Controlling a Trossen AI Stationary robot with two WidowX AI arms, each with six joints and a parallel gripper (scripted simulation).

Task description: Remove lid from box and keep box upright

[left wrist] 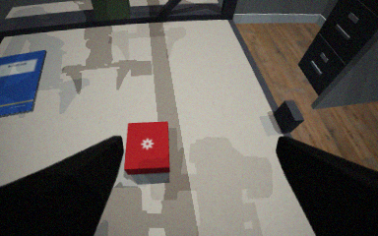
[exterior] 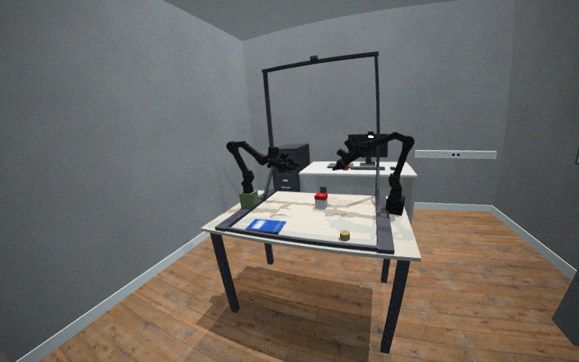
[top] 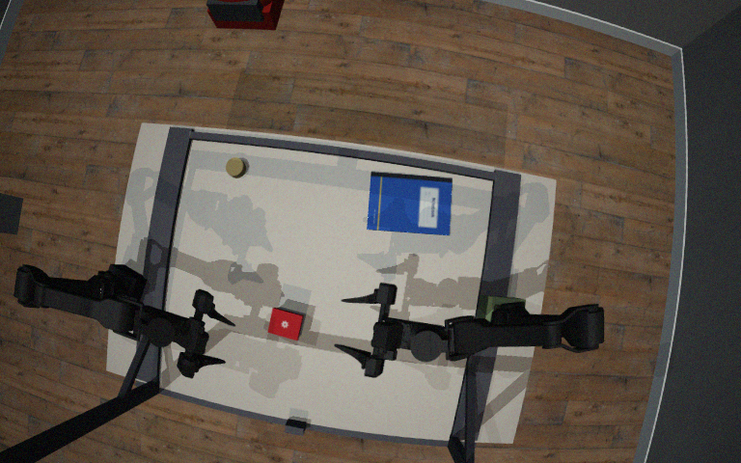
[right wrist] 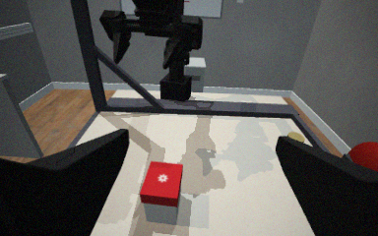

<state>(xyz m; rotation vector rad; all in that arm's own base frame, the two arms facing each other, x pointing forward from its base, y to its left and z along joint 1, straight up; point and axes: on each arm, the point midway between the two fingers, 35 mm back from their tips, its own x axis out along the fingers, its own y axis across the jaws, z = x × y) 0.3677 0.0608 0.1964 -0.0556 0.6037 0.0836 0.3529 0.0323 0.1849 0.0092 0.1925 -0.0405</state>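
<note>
Now: right hand 3 cm past the red lid, 17 cm to the right of it and 22 cm above it. Round my right hand: grey box 3 cm behind, 17 cm to the left, 26 cm below.
The red lid lies 21 cm below my left hand, 12 cm to the right of it and 3 cm ahead of it. Round my left hand: grey box: 24 cm below, 12 cm to the right, 3 cm ahead.
</note>
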